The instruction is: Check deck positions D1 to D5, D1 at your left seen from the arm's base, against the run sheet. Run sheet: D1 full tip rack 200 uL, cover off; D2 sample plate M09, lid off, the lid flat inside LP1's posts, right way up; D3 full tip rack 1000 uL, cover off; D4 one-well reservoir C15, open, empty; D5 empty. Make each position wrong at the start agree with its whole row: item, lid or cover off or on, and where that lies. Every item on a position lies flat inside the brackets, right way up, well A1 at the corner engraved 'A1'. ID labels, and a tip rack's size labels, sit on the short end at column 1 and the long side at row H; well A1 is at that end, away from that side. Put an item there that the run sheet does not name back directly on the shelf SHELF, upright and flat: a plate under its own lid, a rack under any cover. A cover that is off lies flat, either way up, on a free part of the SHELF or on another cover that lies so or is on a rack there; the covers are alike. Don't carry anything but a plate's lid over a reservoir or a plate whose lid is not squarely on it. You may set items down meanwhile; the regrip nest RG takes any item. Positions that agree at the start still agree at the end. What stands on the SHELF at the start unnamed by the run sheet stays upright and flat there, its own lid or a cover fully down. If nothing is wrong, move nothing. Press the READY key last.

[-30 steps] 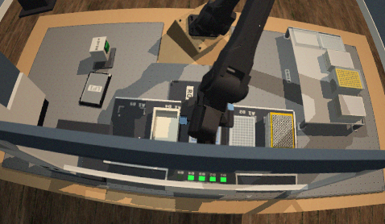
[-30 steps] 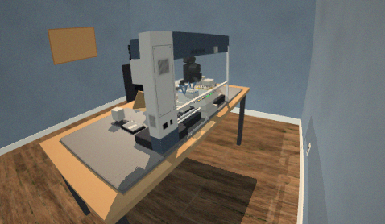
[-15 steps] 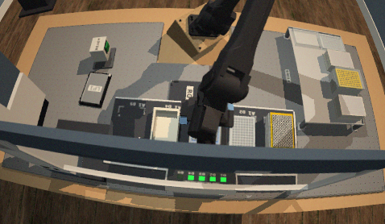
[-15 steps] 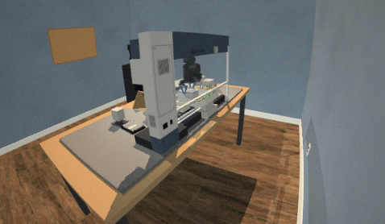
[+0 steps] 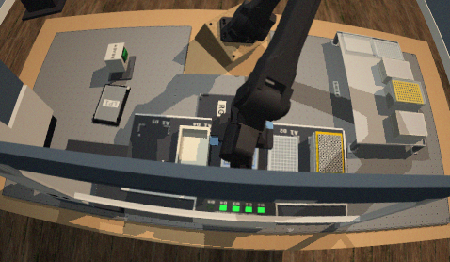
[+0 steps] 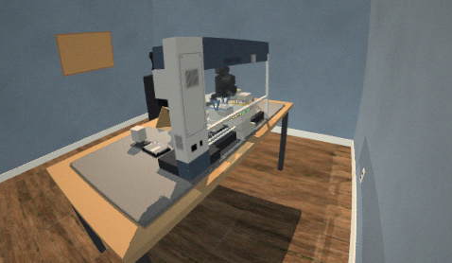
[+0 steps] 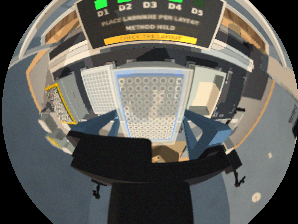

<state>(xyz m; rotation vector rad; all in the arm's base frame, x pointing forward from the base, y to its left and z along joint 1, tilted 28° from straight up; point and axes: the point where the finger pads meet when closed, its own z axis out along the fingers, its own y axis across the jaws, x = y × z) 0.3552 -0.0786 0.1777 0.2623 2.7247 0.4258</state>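
My gripper is now 1 cm past the blue-framed tip rack and 2 cm above it. Also, from my hand: white well plate: 2 cm ahead, 12 cm to the left, 8 cm below; then regrip nest: 16 cm behind, 4 cm to the right, 14 cm below; then yellow-framed tip rack: 3 cm ahead, 24 cm to the left, 5 cm below.
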